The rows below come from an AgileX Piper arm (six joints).
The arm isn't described. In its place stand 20 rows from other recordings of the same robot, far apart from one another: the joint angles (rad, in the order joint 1, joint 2, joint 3, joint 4, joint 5, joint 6), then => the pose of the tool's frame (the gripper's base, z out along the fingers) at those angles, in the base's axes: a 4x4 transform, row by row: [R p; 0 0 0 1], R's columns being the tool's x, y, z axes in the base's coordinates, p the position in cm.
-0.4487 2.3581 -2.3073 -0.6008 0.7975 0.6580 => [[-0.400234, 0.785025, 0.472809, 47.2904], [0.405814, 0.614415, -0.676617, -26.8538], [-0.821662, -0.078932, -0.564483, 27.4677], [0, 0, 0, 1]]
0.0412 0.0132 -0.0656 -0.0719 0.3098 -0.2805 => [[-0.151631, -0.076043, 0.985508, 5.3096], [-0.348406, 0.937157, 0.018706, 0.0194], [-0.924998, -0.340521, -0.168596, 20.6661], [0, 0, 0, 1]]
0.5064 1.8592 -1.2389 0.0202 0.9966 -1.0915 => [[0.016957, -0.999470, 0.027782, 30.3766], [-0.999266, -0.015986, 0.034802, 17.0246], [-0.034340, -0.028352, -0.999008, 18.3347], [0, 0, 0, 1]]
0.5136 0.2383 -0.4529 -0.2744 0.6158 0.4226 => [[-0.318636, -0.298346, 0.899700, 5.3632], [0.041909, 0.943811, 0.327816, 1.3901], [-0.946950, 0.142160, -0.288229, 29.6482], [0, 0, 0, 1]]
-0.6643 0.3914 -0.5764 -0.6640 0.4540 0.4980 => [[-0.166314, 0.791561, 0.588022, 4.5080], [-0.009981, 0.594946, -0.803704, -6.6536], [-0.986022, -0.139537, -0.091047, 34.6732], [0, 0, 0, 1]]
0.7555 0.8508 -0.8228 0.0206 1.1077 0.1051 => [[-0.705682, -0.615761, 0.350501, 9.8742], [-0.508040, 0.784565, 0.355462, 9.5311], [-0.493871, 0.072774, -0.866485, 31.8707], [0, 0, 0, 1]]
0.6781 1.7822 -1.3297 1.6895 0.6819 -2.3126 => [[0.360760, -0.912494, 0.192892, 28.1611], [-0.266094, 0.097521, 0.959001, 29.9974], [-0.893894, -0.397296, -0.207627, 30.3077], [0, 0, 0, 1]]
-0.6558 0.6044 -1.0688 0.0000 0.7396 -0.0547 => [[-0.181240, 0.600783, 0.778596, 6.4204], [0.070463, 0.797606, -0.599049, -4.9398], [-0.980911, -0.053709, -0.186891, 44.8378], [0, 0, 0, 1]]
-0.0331 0.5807 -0.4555 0.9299 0.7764 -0.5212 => [[-0.629543, -0.303547, 0.715216, 10.1544], [0.219175, 0.813760, 0.538291, 4.7777], [-0.745411, 0.495635, -0.445767, 28.2093], [0, 0, 0, 1]]
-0.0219 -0.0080 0.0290 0.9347 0.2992 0.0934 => [[-0.242366, -0.017668, 0.970024, 5.4325], [0.826242, 0.520292, 0.215918, 2.0392], [-0.508510, 0.853806, -0.111503, 18.7734], [0, 0, 0, 1]]
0.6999 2.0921 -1.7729 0.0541 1.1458 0.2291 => [[-0.888884, -0.443408, 0.115214, 33.4203], [-0.423692, 0.891306, 0.161428, 28.7299], [-0.174270, 0.094676, -0.980136, 22.3209], [0, 0, 0, 1]]
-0.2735 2.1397 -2.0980 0.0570 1.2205 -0.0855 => [[-0.902726, 0.190777, 0.385603, 45.3110], [0.184924, 0.981344, -0.052598, -12.2053], [-0.388443, 0.023826, -0.921165, 28.9660], [0, 0, 0, 1]]
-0.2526 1.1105 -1.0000 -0.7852 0.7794 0.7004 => [[-0.521320, 0.649784, 0.553178, 20.5595], [0.208233, 0.725502, -0.655961, -9.9766], [-0.827565, -0.226776, -0.513526, 36.2570], [0, 0, 0, 1]]
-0.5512 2.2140 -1.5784 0.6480 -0.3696 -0.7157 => [[-0.278408, 0.666463, 0.691604, 42.5601], [0.055638, 0.730055, -0.681119, -28.4933], [-0.958850, -0.151149, -0.240334, 19.1980], [0, 0, 0, 1]]
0.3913 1.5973 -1.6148 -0.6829 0.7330 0.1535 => [[-0.412020, -0.173943, 0.894418, 35.2399], [-0.543036, 0.835112, -0.087743, 10.3826], [-0.731677, -0.521854, -0.438540, 41.2442], [0, 0, 0, 1]]
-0.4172 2.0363 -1.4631 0.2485 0.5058 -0.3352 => [[-0.793214, 0.250807, 0.554895, 41.0019], [0.225041, 0.967468, -0.115595, -16.9867], [-0.565835, 0.033183, -0.823851, 18.5365], [0, 0, 0, 1]]
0.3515 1.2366 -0.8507 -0.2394 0.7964 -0.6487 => [[-0.373538, -0.785162, 0.493954, 22.3300], [-0.902868, 0.429917, 0.000605, 6.5461], [-0.212834, -0.445749, -0.869488, 27.0542], [0, 0, 0, 1]]
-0.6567 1.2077 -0.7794 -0.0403 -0.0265 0.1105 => [[-0.201712, 0.625395, 0.753786, 21.0726], [0.244066, 0.777423, -0.579694, -16.2311], [-0.948548, 0.067042, -0.309453, 30.9381], [0, 0, 0, 1]]
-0.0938 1.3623 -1.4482 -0.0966 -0.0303 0.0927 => [[0.200627, 0.091587, 0.975377, 31.0323], [-0.022747, 0.995787, -0.088825, -2.8927], [-0.979404, -0.004366, 0.201865, 49.0494], [0, 0, 0, 1]]
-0.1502 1.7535 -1.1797 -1.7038 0.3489 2.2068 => [[-0.158597, 0.590129, 0.791577, 38.9626], [0.475671, 0.748218, -0.462501, -9.0152], [-0.865207, 0.303180, -0.399372, 25.9519], [0, 0, 0, 1]]
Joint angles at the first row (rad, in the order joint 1, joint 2, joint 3, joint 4, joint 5, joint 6):
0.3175 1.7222 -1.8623 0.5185 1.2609 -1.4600
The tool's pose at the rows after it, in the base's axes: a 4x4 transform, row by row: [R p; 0 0 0 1], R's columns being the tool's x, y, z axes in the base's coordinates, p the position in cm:
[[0.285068, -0.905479, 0.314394, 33.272], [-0.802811, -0.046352, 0.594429, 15.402], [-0.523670, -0.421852, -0.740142, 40.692], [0, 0, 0, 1]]
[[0.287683, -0.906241, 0.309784, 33.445], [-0.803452, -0.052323, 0.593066, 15.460], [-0.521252, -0.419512, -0.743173, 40.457], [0, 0, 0, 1]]
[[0.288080, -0.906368, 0.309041, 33.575], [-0.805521, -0.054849, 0.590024, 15.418], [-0.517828, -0.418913, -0.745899, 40.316], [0, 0, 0, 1]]
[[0.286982, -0.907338, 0.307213, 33.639], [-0.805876, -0.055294, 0.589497, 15.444], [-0.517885, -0.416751, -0.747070, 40.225], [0, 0, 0, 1]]
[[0.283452, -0.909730, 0.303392, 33.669], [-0.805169, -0.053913, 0.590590, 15.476], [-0.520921, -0.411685, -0.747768, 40.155], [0, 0, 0, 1]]
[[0.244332, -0.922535, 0.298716, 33.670], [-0.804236, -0.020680, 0.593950, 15.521], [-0.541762, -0.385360, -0.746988, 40.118], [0, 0, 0, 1]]
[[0.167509, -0.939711, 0.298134, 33.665], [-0.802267, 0.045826, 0.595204, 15.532], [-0.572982, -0.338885, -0.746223, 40.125], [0, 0, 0, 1]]
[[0.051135, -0.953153, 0.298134, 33.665], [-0.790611, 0.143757, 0.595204, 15.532], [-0.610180, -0.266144, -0.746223, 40.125], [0, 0, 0, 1]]
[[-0.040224, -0.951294, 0.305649, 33.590], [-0.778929, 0.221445, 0.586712, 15.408], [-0.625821, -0.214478, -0.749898, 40.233], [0, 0, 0, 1]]
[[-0.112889, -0.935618, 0.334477, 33.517], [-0.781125, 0.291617, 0.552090, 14.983], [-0.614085, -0.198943, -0.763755, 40.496], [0, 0, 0, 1]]
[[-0.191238, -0.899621, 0.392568, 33.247], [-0.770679, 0.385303, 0.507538, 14.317], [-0.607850, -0.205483, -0.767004, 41.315], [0, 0, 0, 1]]
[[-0.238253, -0.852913, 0.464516, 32.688], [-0.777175, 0.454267, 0.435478, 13.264], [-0.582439, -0.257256, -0.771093, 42.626], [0, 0, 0, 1]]
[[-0.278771, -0.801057, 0.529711, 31.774], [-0.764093, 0.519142, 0.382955, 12.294], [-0.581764, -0.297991, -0.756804, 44.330], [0, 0, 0, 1]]
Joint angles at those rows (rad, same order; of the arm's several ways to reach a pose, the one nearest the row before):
0.3175 1.7222 -1.8623 0.5120 1.2609 -1.4674
0.3175 1.7286 -1.8623 0.5122 1.2609 -1.4738
0.3157 1.7322 -1.8623 0.5100 1.2609 -1.4778
0.3159 1.7347 -1.8623 0.5100 1.2609 -1.4778
0.3159 1.7367 -1.8623 0.5123 1.2627 -1.4750
0.3159 1.7380 -1.8622 0.5175 1.2648 -1.4331
0.3159 1.7380 -1.8622 0.5192 1.2648 -1.3506
0.3159 1.7380 -1.8622 0.5192 1.2648 -1.2278
0.3159 1.7337 -1.8623 0.5067 1.2648 -1.1290
0.3159 1.7244 -1.8660 0.4575 1.2625 -1.0427
0.3159 1.7022 -1.8722 0.3901 1.2469 -0.9363
0.3159 1.6718 -1.8899 0.2884 1.2469 -0.8560
0.3159 1.6367 -1.9139 0.2115 1.2537 -0.7781

